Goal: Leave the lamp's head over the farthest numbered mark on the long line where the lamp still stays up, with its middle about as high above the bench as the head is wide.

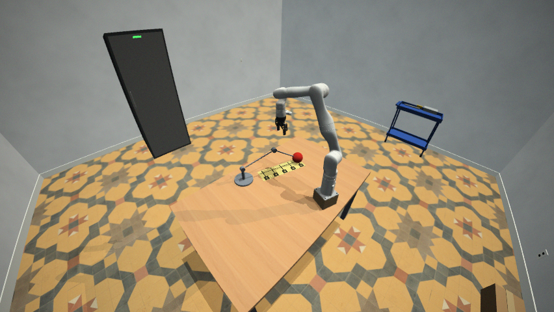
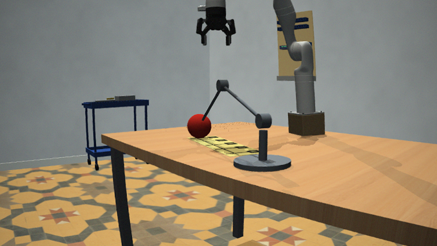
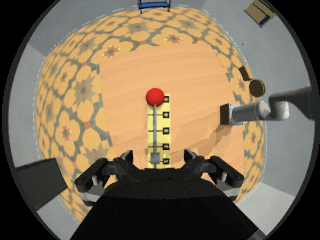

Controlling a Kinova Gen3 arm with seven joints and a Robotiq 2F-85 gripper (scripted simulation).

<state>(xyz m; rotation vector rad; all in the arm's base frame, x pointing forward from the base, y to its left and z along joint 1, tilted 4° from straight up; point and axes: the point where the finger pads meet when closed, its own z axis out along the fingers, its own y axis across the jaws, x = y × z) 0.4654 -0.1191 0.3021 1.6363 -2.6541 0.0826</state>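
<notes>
My gripper is now 37 cm above the yellow numbered strip and 3 cm past it. Also, from my hand: round grey base 34 cm below, 30 cm to the left, 16 cm ahead.
</notes>
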